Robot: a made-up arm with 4 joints.
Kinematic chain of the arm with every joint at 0, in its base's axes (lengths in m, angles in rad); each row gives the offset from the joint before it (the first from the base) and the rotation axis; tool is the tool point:
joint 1: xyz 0 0 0.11 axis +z
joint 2: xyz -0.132 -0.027 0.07 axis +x
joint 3: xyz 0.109 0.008 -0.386 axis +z
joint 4: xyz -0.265 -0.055 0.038 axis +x
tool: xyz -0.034 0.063 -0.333
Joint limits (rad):
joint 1: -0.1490..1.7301
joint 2: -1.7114..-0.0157
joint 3: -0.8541..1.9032
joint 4: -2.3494..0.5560
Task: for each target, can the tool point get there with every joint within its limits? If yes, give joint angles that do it. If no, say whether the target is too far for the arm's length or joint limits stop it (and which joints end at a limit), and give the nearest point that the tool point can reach.
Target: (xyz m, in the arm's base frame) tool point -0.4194 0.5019 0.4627
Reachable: no: joint limits stop it (at a limit: joint 1, joint 2, joint 4) | nearest point 0.0939 0.3863 0.4175 | short by 0.528 m
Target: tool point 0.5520 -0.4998 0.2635
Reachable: yes | joints 0.5439 -1.2283 1.4977 -0.8337
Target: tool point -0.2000 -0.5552 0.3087
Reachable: yes | joints 0.4924 -1.1976 -0.3543 -1.9133
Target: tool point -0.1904 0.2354 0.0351
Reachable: no: joint limits stop it (at a limit: joint 1, joint 2, joint 3, joint 4) | nearest point -0.4703 0.0534 0.0208 | short by 0.334 m
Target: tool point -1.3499 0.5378 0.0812
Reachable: no: too far | nearest point -0.5043 0.0306 -0.0604 | short by 0.996 m
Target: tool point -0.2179 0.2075 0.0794
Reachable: no: joint limits stop it (at a limit: joint 1, joint 2, joint 3, joint 4) | nearest point -0.4703 0.0534 0.0208 | short by 0.301 m
